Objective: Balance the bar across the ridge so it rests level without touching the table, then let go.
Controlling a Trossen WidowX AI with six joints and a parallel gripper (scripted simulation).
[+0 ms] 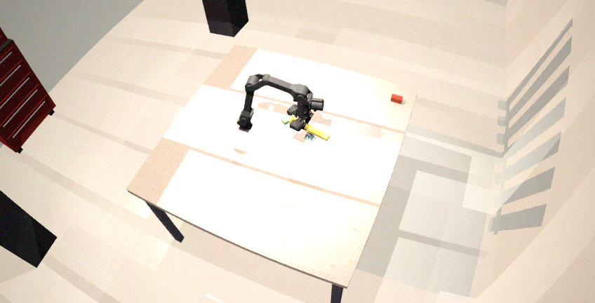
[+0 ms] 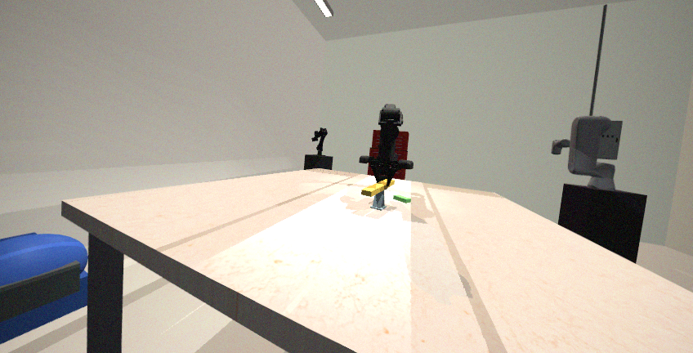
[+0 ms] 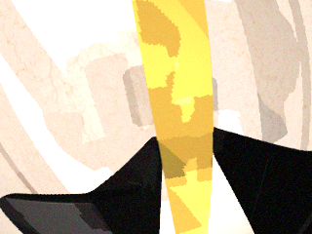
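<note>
Right now my gripper tip is 3 cm short of the yellow bar. The rest, counted from my gripper tip: red block (40 cm ahead, 43 cm to the left, 6 cm below); then green block (13 cm behind, 6 cm to the left, 7 cm below).
</note>
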